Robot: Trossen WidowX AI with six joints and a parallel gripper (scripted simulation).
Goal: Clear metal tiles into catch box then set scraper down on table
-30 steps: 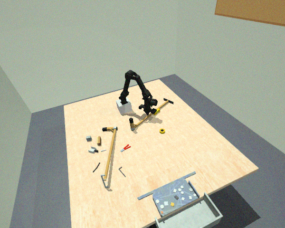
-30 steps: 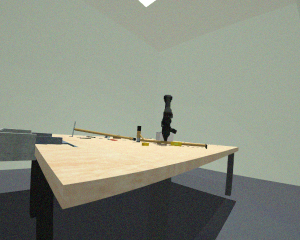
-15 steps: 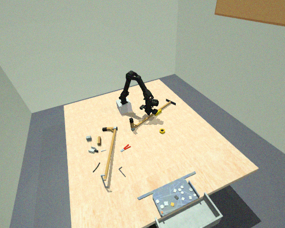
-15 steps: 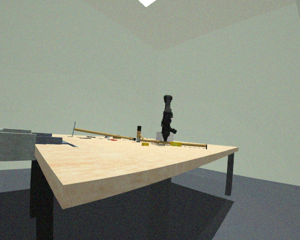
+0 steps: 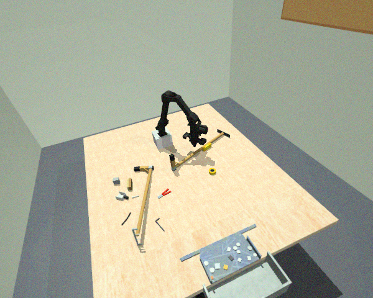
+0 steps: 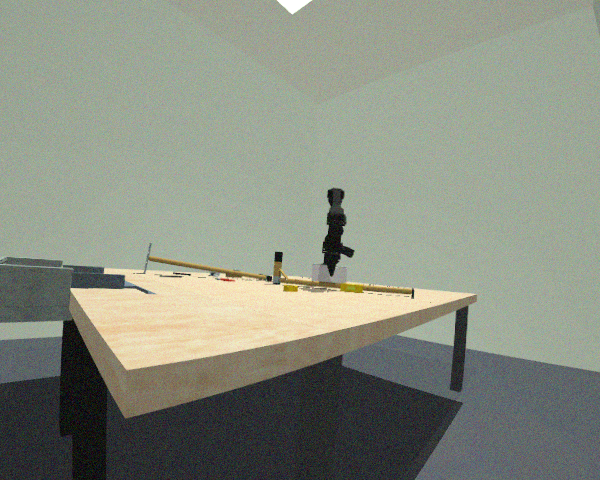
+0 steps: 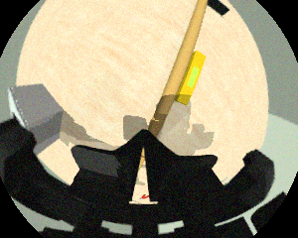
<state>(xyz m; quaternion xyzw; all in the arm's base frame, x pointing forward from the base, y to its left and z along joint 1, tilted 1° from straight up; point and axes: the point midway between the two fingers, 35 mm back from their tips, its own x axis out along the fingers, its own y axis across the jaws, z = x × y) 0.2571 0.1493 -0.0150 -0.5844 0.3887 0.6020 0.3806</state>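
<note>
Now: the long scraper 1 cm ahead of my gripper tip, 4 cm to the left of it and 1 cm above it. The rest, counted from my gripper tip: yellow spirit level: 3 cm ahead, 10 cm to the left, 3 cm below; then yellow tape roll: 26 cm ahead, 3 cm to the right, 5 cm below; then wooden block: 2 cm ahead, 57 cm to the right, 4 cm below.
</note>
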